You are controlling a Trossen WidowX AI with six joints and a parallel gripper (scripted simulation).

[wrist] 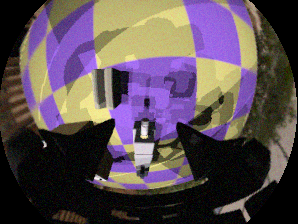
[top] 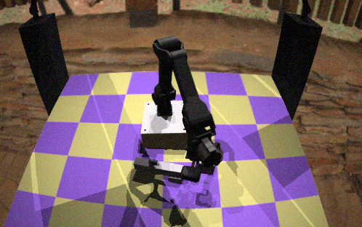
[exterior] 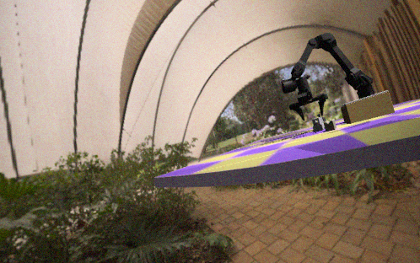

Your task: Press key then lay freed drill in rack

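The drill lies 60 mm to the right of my gripper tip, 20 mm below it and 20 mm behind it. The rest, counted from my gripper tip: dark rack 60 mm to the left, 60 mm behind, 50 mm below; then dark key 150 mm to the right, 40 mm behind, 20 mm below.
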